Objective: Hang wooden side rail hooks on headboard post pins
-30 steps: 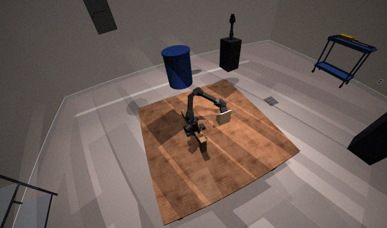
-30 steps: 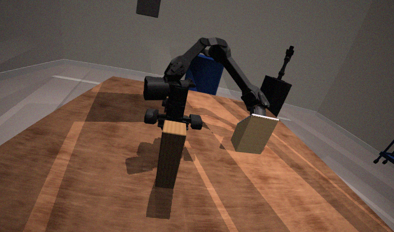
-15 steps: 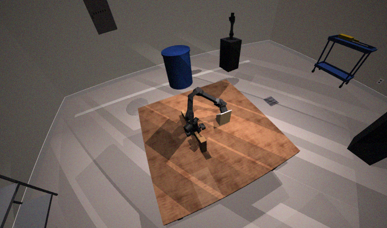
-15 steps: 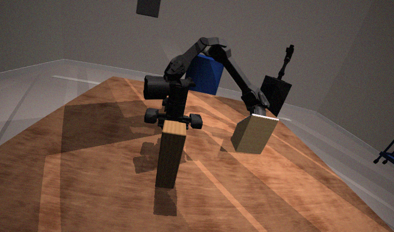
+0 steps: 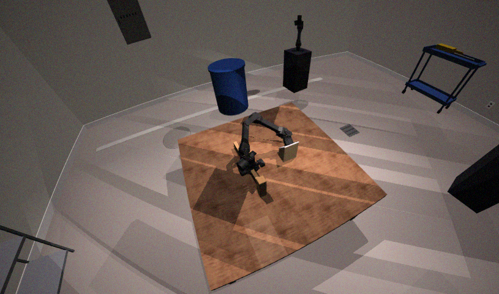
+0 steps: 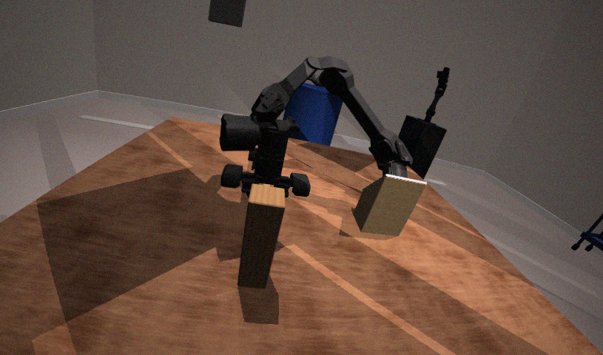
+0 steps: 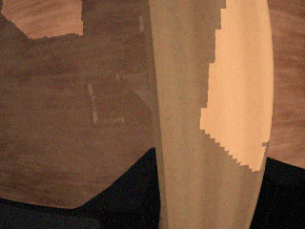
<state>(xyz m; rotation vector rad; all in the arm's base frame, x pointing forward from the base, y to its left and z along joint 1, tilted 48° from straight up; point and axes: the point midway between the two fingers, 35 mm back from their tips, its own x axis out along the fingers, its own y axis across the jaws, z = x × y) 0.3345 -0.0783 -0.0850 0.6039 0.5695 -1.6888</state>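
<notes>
Right now my gripper tip is 16 cm to the right of the wooden headboard post, 6 cm below it and 2 cm short of it.
</notes>
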